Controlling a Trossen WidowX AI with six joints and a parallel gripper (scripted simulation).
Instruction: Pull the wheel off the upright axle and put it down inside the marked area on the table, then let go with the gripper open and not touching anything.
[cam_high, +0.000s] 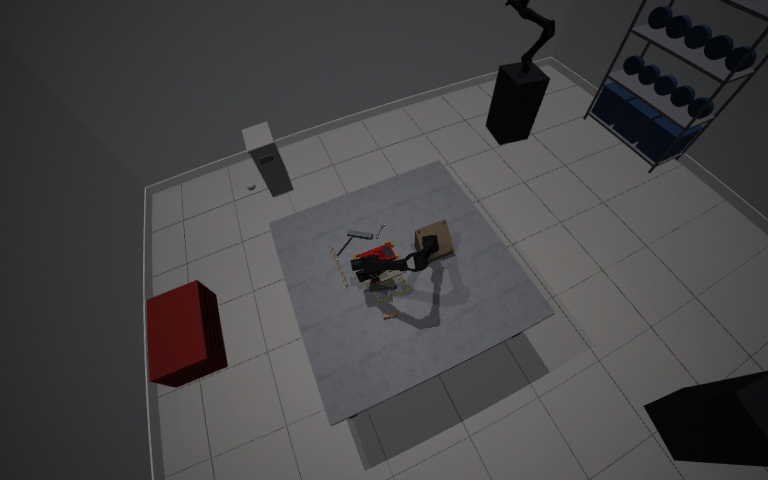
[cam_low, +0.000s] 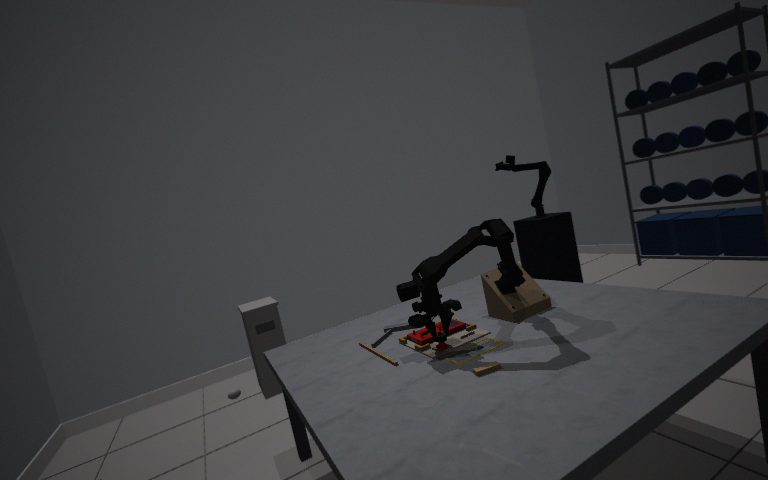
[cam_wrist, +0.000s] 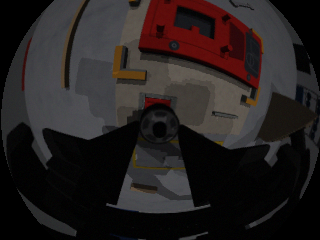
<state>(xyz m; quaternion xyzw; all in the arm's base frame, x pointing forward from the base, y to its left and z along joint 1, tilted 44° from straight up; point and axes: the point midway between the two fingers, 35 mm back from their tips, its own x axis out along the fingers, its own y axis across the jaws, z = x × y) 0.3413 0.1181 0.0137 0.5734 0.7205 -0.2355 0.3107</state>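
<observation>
The upright axle is 1 cm below my gripper tip. From my gripper tip the other things lie so: small wooden block: 23 cm to the left, 4 cm below, 2 cm behind; wheel: right at my gripper tip; wooden strip: 19 cm ahead, 16 cm to the right, 4 cm below.
</observation>
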